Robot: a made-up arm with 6 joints. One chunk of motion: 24 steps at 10 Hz.
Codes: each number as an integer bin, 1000 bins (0 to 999) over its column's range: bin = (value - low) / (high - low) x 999, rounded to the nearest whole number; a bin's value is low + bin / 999 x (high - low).
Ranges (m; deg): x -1.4..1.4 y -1.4..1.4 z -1.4..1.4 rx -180..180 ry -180..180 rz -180..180
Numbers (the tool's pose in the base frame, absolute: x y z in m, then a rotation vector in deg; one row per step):
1: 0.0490 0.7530 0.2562 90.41 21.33 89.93
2: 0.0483 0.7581 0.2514 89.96 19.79 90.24
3: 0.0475 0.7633 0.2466 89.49 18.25 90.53
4: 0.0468 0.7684 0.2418 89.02 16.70 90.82
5: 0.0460 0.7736 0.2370 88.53 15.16 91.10
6: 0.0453 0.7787 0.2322 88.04 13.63 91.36
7: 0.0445 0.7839 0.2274 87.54 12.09 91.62
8: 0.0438 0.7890 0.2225 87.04 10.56 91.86
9: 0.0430 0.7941 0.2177 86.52 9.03 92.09
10: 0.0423 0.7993 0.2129 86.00 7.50 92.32
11: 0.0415 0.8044 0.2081 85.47 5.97 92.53
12: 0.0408 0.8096 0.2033 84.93 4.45 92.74
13: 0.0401 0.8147 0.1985 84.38 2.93 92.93
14: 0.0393 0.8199 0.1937 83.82 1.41 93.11
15: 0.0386 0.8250 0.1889 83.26 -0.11 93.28
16: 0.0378 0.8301 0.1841 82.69 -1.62 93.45
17: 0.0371 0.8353 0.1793 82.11 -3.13 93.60
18: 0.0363 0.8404 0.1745 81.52 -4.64 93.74
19: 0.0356 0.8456 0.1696 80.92 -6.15 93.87
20: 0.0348 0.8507 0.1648 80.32 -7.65 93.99
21: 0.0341 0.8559 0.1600 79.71 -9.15 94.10
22: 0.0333 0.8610 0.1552 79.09 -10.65 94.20
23: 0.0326 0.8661 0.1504 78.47 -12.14 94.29
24: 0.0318 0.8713 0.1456 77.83 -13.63 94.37
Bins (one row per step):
1: 517 768 591 750 559 749
2: 517 770 589 749 554 750
3: 516 772 587 748 550 751
4: 516 774 586 747 546 752
5: 516 776 584 745 542 752
6: 516 777 582 744 537 753
7: 515 779 581 742 533 754
8: 515 781 579 741 529 754
9: 515 783 577 740 525 755
10: 515 785 575 738 520 756
11: 514 786 574 737 516 756
12: 514 788 572 735 512 757
13: 514 790 570 734 508 757
14: 514 792 569 732 503 758
15: 513 794 567 731 499 758
16: 513 796 565 729 495 759
17: 513 798 563 727 491 759
18: 512 799 562 726 487 760
19: 512 801 560 724 482 760
20: 512 803 558 722 478 760
21: 512 805 557 721 474 761
22: 511 807 555 719 470 761
23: 511 809 553 717 466 761
24: 511 810 551 715 462 761

